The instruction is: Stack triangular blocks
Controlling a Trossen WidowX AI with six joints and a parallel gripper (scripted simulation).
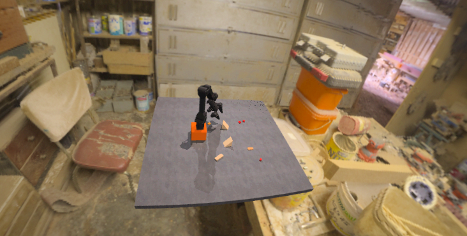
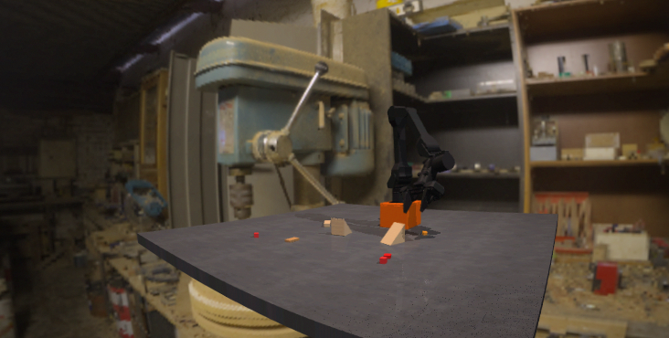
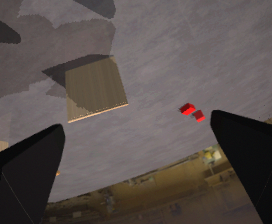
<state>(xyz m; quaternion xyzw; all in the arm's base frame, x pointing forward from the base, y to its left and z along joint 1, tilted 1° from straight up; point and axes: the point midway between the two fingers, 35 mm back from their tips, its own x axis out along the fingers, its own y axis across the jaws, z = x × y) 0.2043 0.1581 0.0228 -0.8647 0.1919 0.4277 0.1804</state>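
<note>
My gripper tip is 30 mm short of the tan triangular block, 50 mm to the left of it and 80 mm above it. Also, from my gripper tip: small tan block (100 mm behind, 430 mm to the right, 90 mm below).
</note>
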